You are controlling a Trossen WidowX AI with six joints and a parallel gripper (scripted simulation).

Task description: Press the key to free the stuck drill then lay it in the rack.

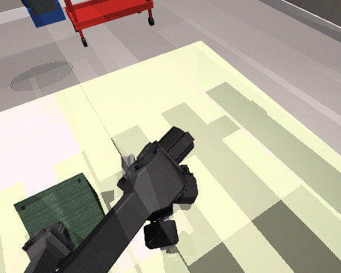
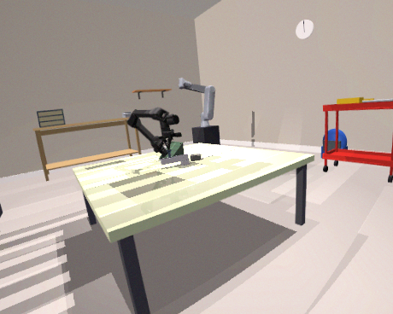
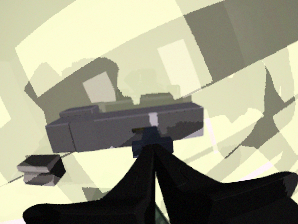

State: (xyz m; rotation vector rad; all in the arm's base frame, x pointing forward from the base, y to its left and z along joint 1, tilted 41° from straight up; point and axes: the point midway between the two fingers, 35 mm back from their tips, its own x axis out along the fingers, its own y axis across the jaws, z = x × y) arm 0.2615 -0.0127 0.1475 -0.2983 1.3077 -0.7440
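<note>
The dark key lies 30 mm below my gripper tip. From my gripper tip the other things lie so: long grey block: 10 mm ahead, 40 mm to the left, 80 mm below; then drill: 10 mm ahead, 60 mm to the left, 70 mm below.
</note>
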